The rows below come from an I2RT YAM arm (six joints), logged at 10 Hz.
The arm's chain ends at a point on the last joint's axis. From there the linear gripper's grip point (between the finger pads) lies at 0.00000 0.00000 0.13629 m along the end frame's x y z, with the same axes.
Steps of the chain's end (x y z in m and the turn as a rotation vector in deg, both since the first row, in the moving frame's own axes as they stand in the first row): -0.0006, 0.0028, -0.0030, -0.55, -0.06, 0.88; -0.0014, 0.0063, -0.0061, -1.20, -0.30, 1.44; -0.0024, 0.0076, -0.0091, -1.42, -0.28, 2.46; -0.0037, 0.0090, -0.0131, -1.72, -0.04, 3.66; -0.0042, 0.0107, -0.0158, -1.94, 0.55, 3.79; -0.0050, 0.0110, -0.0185, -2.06, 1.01, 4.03; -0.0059, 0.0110, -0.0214, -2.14, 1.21, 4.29; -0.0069, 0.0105, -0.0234, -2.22, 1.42, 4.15
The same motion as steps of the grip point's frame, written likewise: -0.0008, 0.0041, -0.0030, -0.55, -0.06, 0.88; -0.0021, 0.0091, -0.0061, -1.20, -0.30, 1.44; -0.0031, 0.0110, -0.0091, -1.42, -0.28, 2.46; -0.0039, 0.0131, -0.0132, -1.72, -0.04, 3.66; -0.0030, 0.0154, -0.0159, -1.94, 0.55, 3.79; -0.0028, 0.0160, -0.0186, -2.06, 1.01, 4.03; -0.0032, 0.0162, -0.0215, -2.14, 1.21, 4.29; -0.0037, 0.0159, -0.0235, -2.22, 1.42, 4.15
